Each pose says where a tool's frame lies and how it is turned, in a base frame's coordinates. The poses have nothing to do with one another.
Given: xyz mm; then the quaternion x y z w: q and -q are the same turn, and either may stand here.
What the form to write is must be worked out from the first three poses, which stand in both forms.
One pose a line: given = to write
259 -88 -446 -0.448 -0.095 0.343 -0.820 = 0.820 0.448 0.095 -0.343 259 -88 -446
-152 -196 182 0.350 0.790 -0.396 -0.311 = 0.311 -0.350 -0.790 0.396 -152 -196 182
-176 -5 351 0.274 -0.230 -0.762 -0.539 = 0.539 -0.274 0.230 0.762 -176 -5 351
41 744 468 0.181 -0.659 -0.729 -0.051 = 0.051 -0.181 0.659 0.729 41 744 468
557 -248 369 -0.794 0.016 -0.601 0.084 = 0.084 -0.794 0.016 -0.601 557 -248 369
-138 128 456 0.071 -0.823 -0.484 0.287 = 0.287 0.071 -0.823 -0.484 -138 128 456
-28 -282 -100 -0.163 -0.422 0.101 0.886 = 0.886 -0.163 -0.422 0.101 -28 -282 -100
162 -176 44 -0.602 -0.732 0.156 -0.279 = 0.279 0.602 0.732 -0.156 162 -176 44
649 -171 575 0.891 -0.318 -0.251 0.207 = 0.207 0.891 -0.318 -0.251 649 -171 575
